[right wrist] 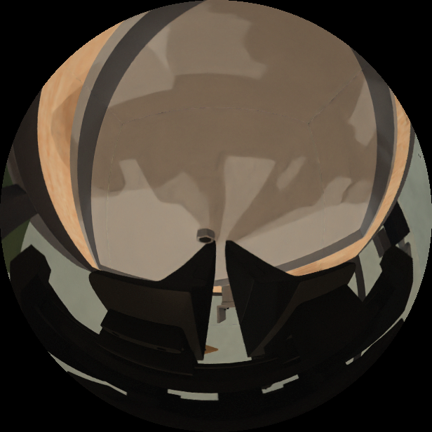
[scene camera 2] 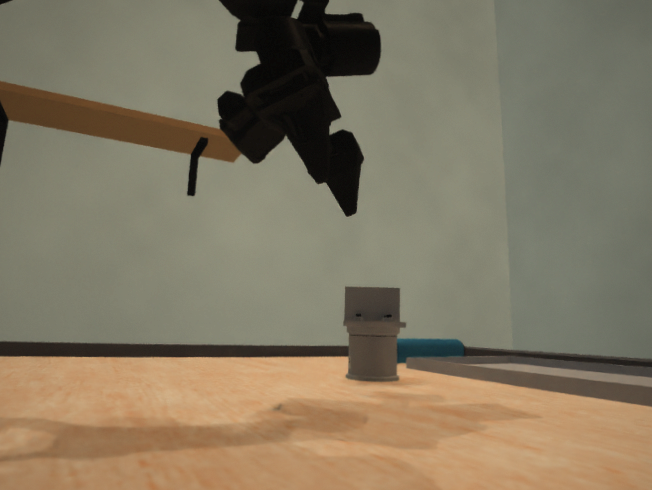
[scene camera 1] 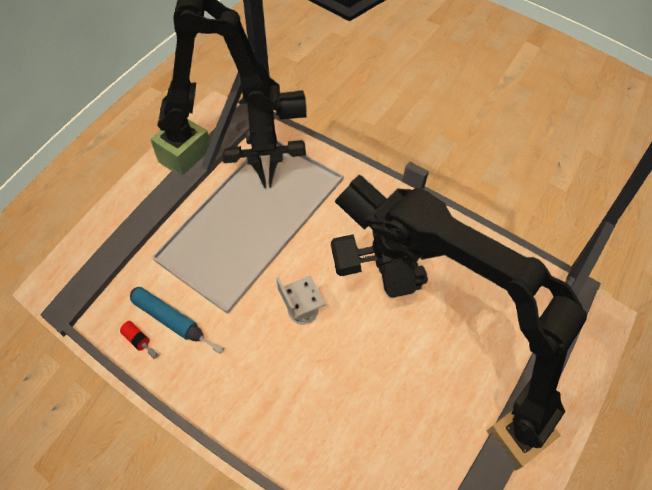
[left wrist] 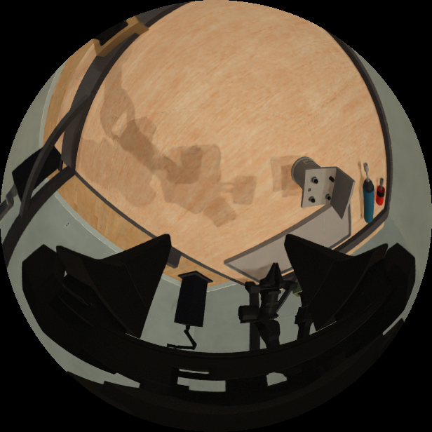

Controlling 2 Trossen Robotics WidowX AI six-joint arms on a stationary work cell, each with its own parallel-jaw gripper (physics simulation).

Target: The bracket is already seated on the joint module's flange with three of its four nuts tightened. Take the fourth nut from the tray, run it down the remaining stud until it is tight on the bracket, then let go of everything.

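Frame: origin at the left arm's base, x ahead, y left, z up, level; millimetres.
Where they show: left gripper, fingertip midpoint: [scene camera 2: 339,200]; right gripper, fingertip midpoint: [scene camera 1: 267,188]; left arm's base, link origin: [scene camera 1: 527,430]; right arm's base, link origin: [scene camera 1: 178,134].
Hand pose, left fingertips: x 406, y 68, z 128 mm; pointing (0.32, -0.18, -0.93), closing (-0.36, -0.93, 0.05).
Observation:
Things, the pixels of their top centre, and the offset from my left fingertips.
- upright joint module, top centre: [scene camera 2: 373,314] [scene camera 1: 301,294] 56 mm ahead, 142 mm left, 99 mm down
- grey tray, top centre: [scene camera 2: 586,368] [scene camera 1: 249,214] 311 mm ahead, 127 mm left, 158 mm down
- blue driver, top centre: [scene camera 2: 410,338] [scene camera 1: 172,316] 161 mm ahead, 381 mm left, 133 mm down
- short red driver, top centre: [scene camera 1: 138,338] 159 mm ahead, 465 mm left, 139 mm down
The bracket [scene camera 1: 307,296] [scene camera 2: 372,302] [left wrist: 322,189] sits on the upright joint module [scene camera 1: 304,318] [scene camera 2: 372,358] [left wrist: 303,172]. Dark stud tips show on its plate. The loose nut [right wrist: 205,234] lies in the grey tray [scene camera 1: 226,237] [left wrist: 280,250] [right wrist: 225,92]. My right gripper [scene camera 1: 268,187] [right wrist: 219,246] points down at the tray, shut to a narrow gap with nothing seen in it. The nut lies beside the left fingertip in the right wrist view, outside the gap, partly covered by that finger. My left gripper [scene camera 2: 335,197] [left wrist: 229,240] is open and empty, above and off to the side of the bracket.
A blue driver [scene camera 1: 163,312] [scene camera 2: 429,348] [left wrist: 368,202] and a short red driver [scene camera 1: 128,331] [left wrist: 380,196] lie on the table beyond the tray's near corner. A dark frame [scene camera 1: 173,416] borders the table. The left arm hangs over the table beside the bracket.

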